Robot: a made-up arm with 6 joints.
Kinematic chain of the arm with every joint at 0, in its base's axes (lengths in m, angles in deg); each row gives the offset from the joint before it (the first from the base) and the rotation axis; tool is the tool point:
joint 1: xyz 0 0 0.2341 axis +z
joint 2: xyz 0 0 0 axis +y
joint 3: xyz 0 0 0.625 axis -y
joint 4: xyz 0 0 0 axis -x
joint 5: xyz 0.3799 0 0 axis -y
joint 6: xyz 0 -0.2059 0 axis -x
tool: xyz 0 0 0
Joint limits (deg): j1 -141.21..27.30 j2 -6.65..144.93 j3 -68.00..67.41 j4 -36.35..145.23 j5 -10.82..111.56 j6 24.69..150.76
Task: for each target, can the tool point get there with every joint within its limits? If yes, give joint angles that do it. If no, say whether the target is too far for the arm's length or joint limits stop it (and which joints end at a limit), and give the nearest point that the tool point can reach.
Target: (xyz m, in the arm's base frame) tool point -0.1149 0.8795 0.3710
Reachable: no: joint limits stop it (at a limit: joint 1, joint 3, joint 4) | nearest point 0.2495 0.3191 0.4013 | short by 0.669 m
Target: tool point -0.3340 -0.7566 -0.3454
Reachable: yes | joints -100.32 116.74 55.57 20.37 80.09 93.27
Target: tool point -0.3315 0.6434 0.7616
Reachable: no: joint limits stop it (at a limit: joint 1, joint 2, joint 3) | nearest point -0.1918 0.1070 0.5066 | short by 0.610 m
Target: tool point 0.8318 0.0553 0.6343
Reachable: yes | joints 9.65 41.18 5.37 65.63 14.87 34.61
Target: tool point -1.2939 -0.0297 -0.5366
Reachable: no: too far | nearest point -0.7473 -0.3388 -0.3622 | short by 0.652 m
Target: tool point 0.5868 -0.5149 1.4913
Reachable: no: too far | nearest point 0.4192 -0.3678 1.1322 | short by 0.423 m
